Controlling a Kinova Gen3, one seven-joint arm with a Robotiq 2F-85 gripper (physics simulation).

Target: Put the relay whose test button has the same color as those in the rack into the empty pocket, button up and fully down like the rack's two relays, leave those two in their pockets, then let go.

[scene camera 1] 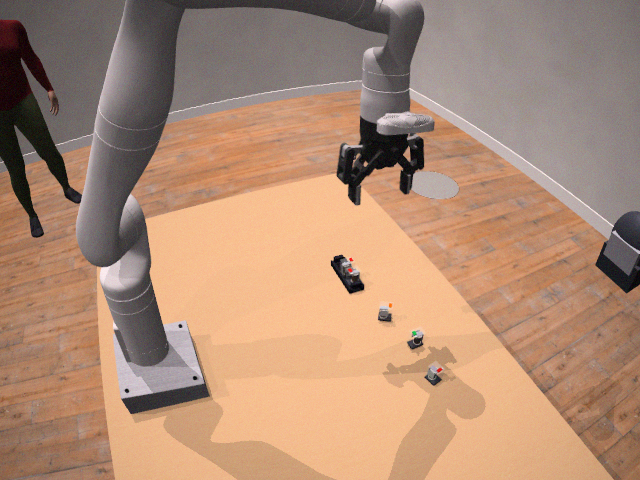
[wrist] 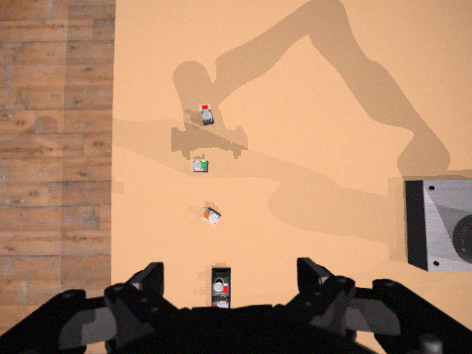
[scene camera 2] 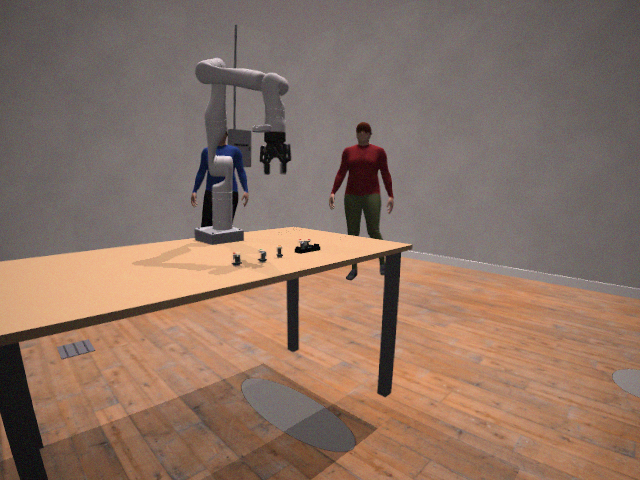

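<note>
The black rack holds two relays with red buttons, one and another partly hidden in the wrist view. Its empty pocket is not clear. The loose red-button relay stands upright on the table, farthest from the rack. The green-button relay and orange-button relay stand between it and the rack. My gripper is open and empty, high above the table, nearest the rack.
The table bears the arm's base. Arm shadows cross the loose red-button relay's area. One person in red and one in blue stand beyond the table.
</note>
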